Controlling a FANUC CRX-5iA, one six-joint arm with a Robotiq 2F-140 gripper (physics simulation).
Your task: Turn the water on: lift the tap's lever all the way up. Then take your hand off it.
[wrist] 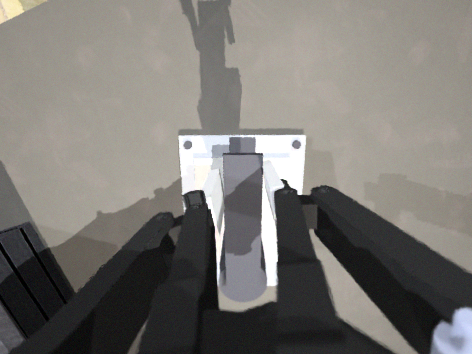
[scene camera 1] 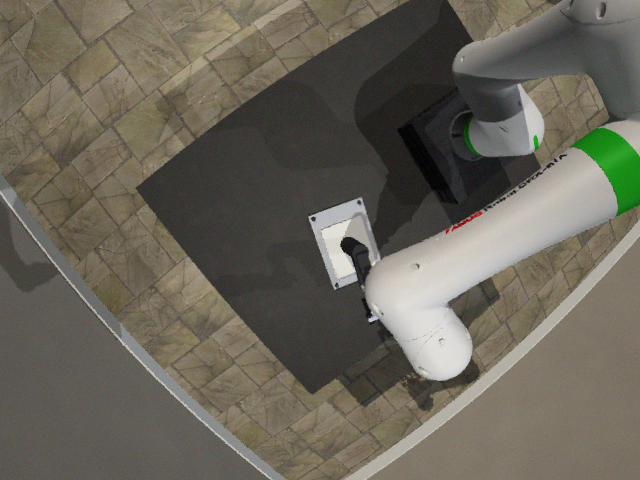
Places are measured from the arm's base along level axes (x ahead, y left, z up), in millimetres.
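Pixels of known places: gripper, fingertip midpoint: (wrist: 242,180); arm's base, origin of the base link: (scene camera 1: 469,135).
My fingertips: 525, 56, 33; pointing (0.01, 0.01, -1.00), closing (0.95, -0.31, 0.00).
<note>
For each thing: its top centre in the pictures, then the offset to it from my fingertips, as dx, dy, dz. "spot": a spot on its surface instead. Level surfaces: height alone.
- dark tap, surface spot: (scene camera 1: 352,246) spot: -44, -109, -9
- white plate with a light grey rim, middle of its top: (wrist: 242,219) (scene camera 1: 348,244) -45, -86, -128
- tap's long dark grey lever, middle of its top: (wrist: 243,228) (scene camera 1: 368,274) -17, -32, +16
- dark mat, its level: dz -141
The dark tap (scene camera 1: 351,246) stands on a white plate with a light grey rim (scene camera 1: 336,213) (wrist: 274,144). In the wrist view the tap's long dark grey lever (wrist: 242,200) runs lengthwise between the two light finger pads, with a rounded end toward the camera. My gripper (wrist: 242,180) is shut on the lever, one pad close along each side. In the scene view the arm hides most of the gripper; a bit of a dark finger and a light pad shows beside the wrist. How high the lever is tilted is hard to tell from above.
The plate lies on a dark mat (scene camera 1: 232,206) over stone tiles (scene camera 1: 149,46). The robot's black base (scene camera 1: 429,165) stands behind the plate, and a dark ribbed block (wrist: 30,280) shows at the wrist view's lower left. The white forearm (scene camera 1: 506,222) spans the right side.
</note>
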